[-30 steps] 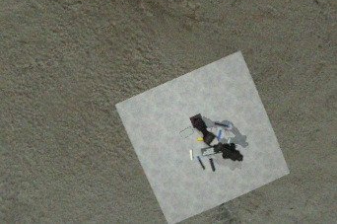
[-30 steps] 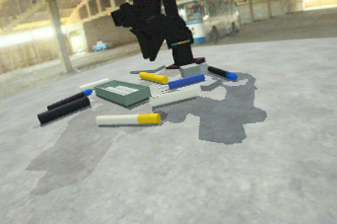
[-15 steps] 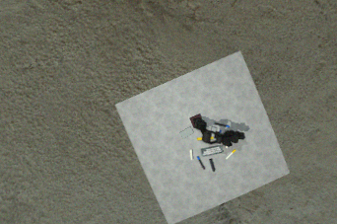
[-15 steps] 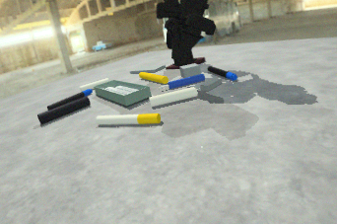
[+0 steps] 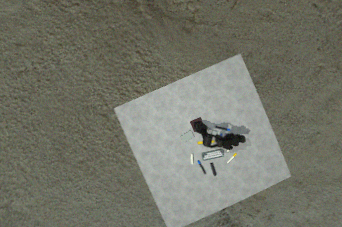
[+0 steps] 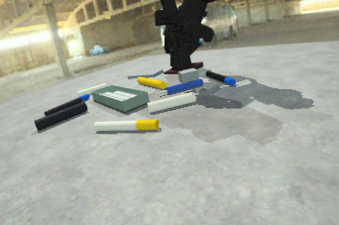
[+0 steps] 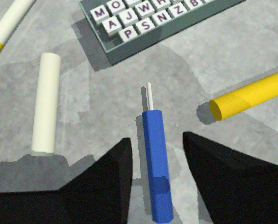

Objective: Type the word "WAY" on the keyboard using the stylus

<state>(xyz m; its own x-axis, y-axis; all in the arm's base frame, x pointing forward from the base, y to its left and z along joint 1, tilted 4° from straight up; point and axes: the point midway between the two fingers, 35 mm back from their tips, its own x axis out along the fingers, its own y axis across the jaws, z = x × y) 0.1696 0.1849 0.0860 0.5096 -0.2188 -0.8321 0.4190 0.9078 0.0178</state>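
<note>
Now: the blue stylus 5 cm below my gripper tip, 1 cm to the right of it and 1 cm ahead of it. The rest, counted from my gripper tip: grey block (8 cm behind, 5 cm below, 4 cm to the right); then stylus tip (5 cm below, 4 cm ahead, 2 cm to the right); then yellow cylinder (14 cm to the right, 5 cm below, 2 cm behind).
</note>
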